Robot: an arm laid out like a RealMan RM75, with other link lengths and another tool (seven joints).
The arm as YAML. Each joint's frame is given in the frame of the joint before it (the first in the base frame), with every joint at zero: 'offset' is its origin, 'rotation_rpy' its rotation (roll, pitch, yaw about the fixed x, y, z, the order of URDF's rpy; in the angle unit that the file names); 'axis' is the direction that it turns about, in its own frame. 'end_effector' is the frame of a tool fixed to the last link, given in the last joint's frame.
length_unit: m
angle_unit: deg
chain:
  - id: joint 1
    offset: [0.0, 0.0, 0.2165]
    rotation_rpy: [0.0, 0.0, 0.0]
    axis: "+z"
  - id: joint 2
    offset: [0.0, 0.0, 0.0]
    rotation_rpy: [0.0, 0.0, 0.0]
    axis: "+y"
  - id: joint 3
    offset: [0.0, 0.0, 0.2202]
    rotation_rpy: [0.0, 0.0, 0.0]
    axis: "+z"
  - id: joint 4
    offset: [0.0, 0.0, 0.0]
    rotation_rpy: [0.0, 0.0, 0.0]
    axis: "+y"
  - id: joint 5
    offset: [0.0, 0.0, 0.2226]
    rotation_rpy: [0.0, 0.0, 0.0]
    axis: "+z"
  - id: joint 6
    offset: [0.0, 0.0, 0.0]
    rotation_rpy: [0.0, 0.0, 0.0]
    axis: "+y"
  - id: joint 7
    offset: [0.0, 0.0, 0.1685]
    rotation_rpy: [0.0, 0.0, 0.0]
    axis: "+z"
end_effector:
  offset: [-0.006, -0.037, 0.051]
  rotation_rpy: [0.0, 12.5, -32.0]
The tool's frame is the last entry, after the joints.
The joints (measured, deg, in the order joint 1, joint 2, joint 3, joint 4, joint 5, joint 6, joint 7), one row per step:
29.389 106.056 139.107 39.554 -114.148 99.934 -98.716
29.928 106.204 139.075 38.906 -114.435 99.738 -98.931
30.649 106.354 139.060 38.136 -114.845 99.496 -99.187
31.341 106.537 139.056 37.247 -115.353 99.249 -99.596
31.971 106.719 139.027 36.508 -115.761 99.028 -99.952
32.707 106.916 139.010 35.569 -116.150 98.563 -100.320
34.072 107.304 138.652 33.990 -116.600 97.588 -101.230
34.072 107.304 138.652 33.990 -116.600 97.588 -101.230
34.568 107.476 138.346 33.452 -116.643 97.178 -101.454
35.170 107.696 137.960 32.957 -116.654 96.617 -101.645
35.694 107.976 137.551 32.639 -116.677 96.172 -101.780
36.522 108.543 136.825 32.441 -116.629 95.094 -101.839
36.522 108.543 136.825 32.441 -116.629 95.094 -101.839
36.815 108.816 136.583 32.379 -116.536 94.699 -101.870
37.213 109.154 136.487 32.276 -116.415 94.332 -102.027
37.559 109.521 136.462 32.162 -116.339 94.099 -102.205
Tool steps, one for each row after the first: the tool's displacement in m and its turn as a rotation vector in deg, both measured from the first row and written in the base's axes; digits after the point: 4 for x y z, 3 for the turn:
-0.0018 0.0009 -0.0035 -0.380 0.107 0.184
-0.0041 0.0023 -0.0075 -0.838 0.156 0.462
-0.0060 0.0030 -0.0123 -1.378 0.176 0.755
-0.0081 0.0038 -0.0165 -1.845 0.199 1.080
-0.0103 0.0052 -0.0212 -2.221 0.245 1.306
-0.0153 0.0082 -0.0302 -2.813 0.166 2.147
-0.0153 0.0082 -0.0302 -2.813 0.166 2.147
-0.0175 0.0092 -0.0339 -3.092 0.139 2.430
-0.0204 0.0110 -0.0379 -3.312 0.039 2.784
-0.0234 0.0122 -0.0419 -3.598 -0.062 3.174
-0.0284 0.0156 -0.0481 -3.708 -0.397 3.735
-0.0284 0.0156 -0.0481 -3.708 -0.397 3.735
-0.0307 0.0168 -0.0506 -3.715 -0.399 3.952
-0.0341 0.0184 -0.0532 -3.638 -0.247 4.334
-0.0374 0.0192 -0.0559 -3.655 -0.006 4.702

